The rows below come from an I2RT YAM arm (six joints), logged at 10 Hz.
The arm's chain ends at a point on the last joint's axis. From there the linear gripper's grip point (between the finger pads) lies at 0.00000 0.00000 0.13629 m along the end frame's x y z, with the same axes.
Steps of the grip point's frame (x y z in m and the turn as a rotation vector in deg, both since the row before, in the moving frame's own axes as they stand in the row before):
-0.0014, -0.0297, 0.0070, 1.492, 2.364, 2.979
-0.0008, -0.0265, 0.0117, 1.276, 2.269, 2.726
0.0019, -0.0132, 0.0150, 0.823, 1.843, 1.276
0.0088, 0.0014, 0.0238, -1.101, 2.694, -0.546
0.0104, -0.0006, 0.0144, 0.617, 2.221, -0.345
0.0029, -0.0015, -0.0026, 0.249, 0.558, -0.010
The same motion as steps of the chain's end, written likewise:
-0.0071, -0.0263, 0.0072, 1.492, 2.364, 2.979
-0.0063, -0.0236, 0.0118, 1.276, 2.269, 2.726
-0.0025, -0.0113, 0.0151, 0.823, 1.843, 1.276
0.0024, -0.0012, 0.0240, -1.101, 2.694, -0.546
0.0051, 0.0009, 0.0145, 0.617, 2.221, -0.345
0.0016, -0.0009, -0.0026, 0.249, 0.558, -0.010

